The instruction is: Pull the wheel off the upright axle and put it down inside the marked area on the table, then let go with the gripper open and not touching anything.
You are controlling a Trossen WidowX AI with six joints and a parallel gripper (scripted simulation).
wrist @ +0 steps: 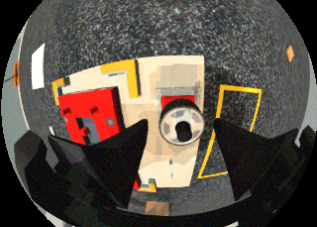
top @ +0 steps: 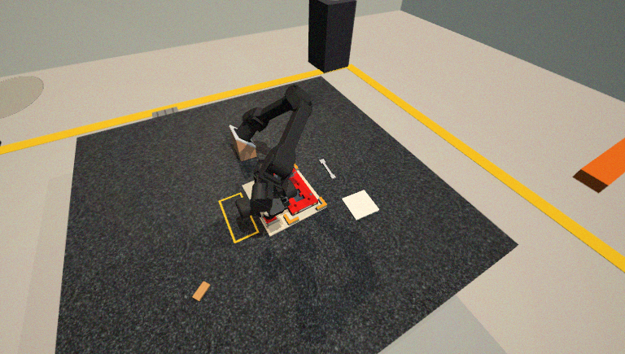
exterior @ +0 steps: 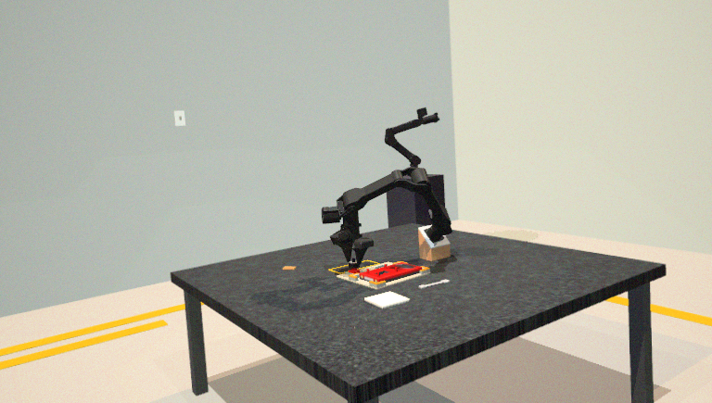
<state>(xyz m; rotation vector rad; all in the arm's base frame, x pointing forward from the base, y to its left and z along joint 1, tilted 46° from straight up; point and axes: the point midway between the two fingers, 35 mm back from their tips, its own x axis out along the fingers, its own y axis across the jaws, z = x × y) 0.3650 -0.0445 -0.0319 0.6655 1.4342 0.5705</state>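
Right now my gripper tip is right at the wheel. The rest, counted from my gripper tip: white bar 100 mm behind, 310 mm to the left, 40 mm below; orange block 120 mm ahead, 270 mm to the right, 40 mm below; upright axle 10 mm below.
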